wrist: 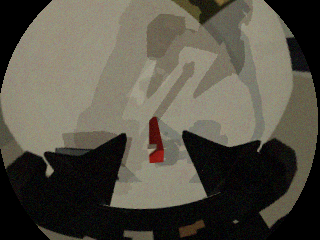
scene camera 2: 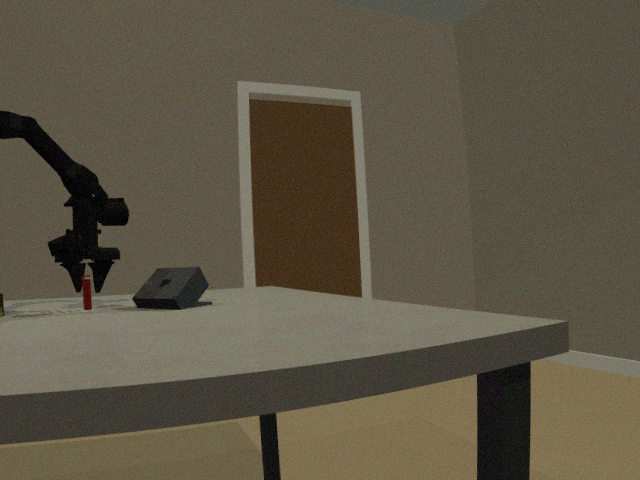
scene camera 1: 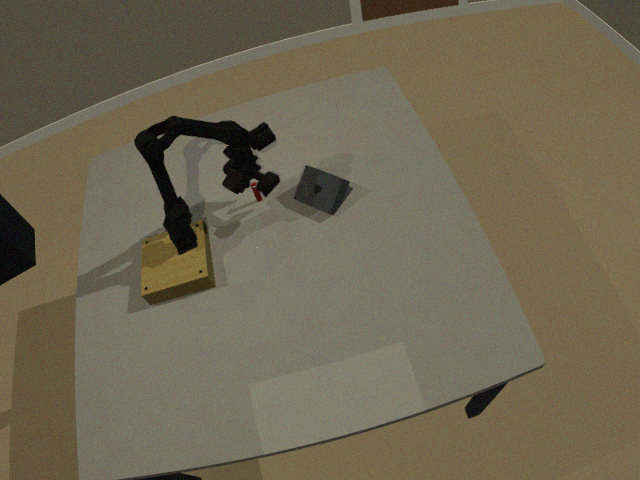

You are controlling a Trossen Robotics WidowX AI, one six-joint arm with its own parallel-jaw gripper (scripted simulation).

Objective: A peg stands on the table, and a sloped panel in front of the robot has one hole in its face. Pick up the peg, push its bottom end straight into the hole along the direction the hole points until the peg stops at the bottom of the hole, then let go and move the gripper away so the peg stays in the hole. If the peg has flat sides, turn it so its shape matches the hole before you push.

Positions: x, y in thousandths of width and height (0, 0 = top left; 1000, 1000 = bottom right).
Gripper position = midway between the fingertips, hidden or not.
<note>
The gripper (scene camera 2: 138, 609) is open, with nothing in its grasp.
The gripper shows as well in the wrist view (wrist: 483, 565) and in scene camera 1 (scene camera 1: 402, 399).
</note>
